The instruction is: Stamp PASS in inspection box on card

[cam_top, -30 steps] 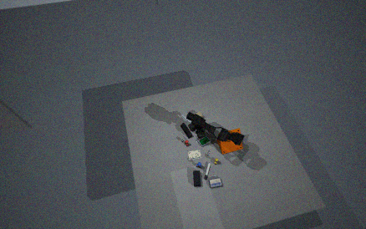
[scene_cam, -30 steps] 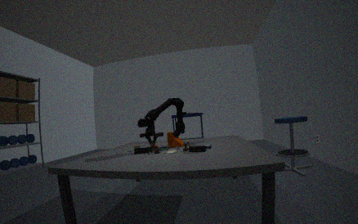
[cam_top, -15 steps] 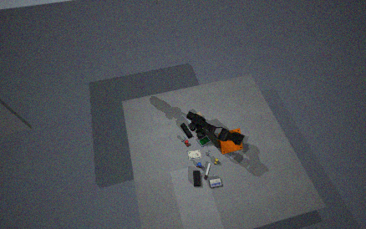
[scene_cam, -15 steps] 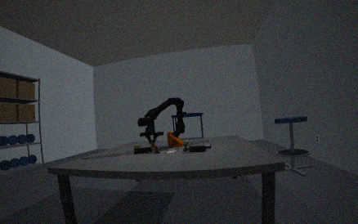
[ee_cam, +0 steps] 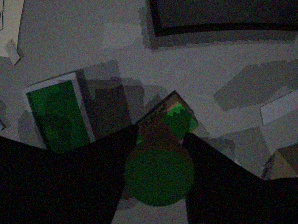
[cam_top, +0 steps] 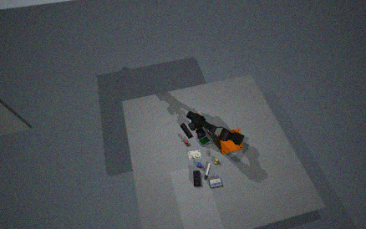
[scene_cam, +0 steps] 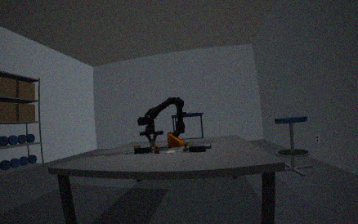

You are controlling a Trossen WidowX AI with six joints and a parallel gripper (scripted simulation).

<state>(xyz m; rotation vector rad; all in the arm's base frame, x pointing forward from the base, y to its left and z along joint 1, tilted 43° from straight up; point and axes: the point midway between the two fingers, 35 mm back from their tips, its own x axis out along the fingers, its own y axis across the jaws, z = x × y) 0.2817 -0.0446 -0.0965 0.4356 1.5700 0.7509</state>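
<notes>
My gripper tip is 40 mm past the green ink pad, 80 mm to the right of it and 50 mm above it. From my gripper tip the other things lie so: green-knobbed stamp right at my gripper tip; red stamp 110 mm ahead, 80 mm to the left, 40 mm below; long black bar 90 mm ahead, 40 mm to the right, 40 mm below.
</notes>
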